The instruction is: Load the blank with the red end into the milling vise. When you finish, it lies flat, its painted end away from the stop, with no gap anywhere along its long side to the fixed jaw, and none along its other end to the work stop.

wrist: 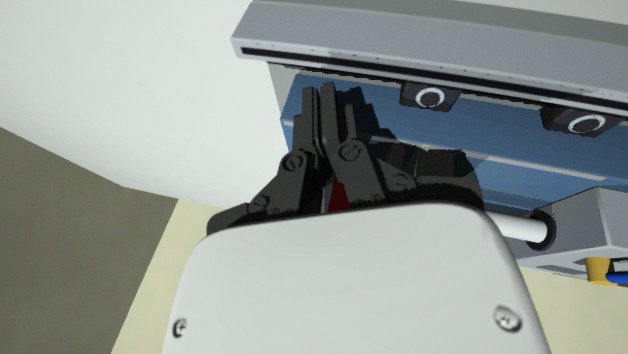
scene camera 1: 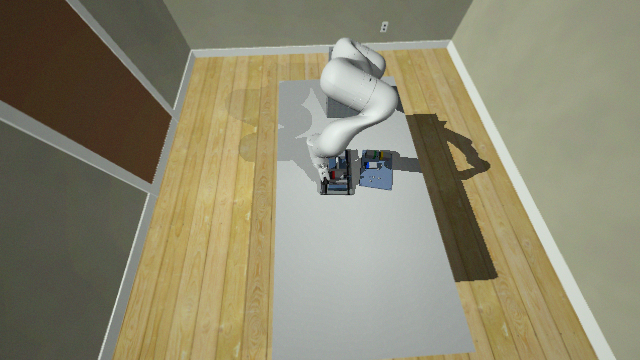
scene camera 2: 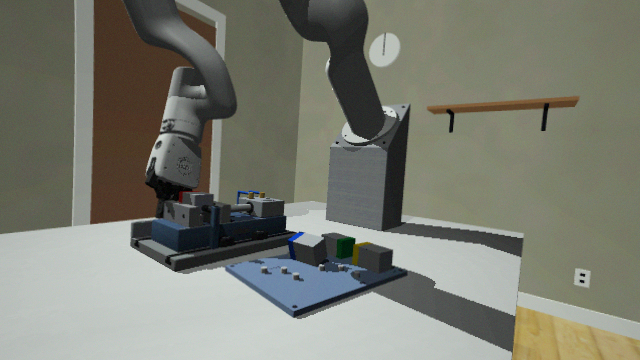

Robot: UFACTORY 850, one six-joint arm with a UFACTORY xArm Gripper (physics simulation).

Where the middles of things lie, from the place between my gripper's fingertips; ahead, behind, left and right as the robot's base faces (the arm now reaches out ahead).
Right now my hand is 28 cm to the right of the blue-ended blank [scene camera 2: 310, 249], 14 cm past it and 2 cm above it. Round my hand: yellow-ended blank [scene camera 2: 378, 259] (37 cm to the left, 21 cm behind, 3 cm below); blue fixture plate [scene camera 2: 315, 289] (32 cm to the left, 13 cm behind, 5 cm below).
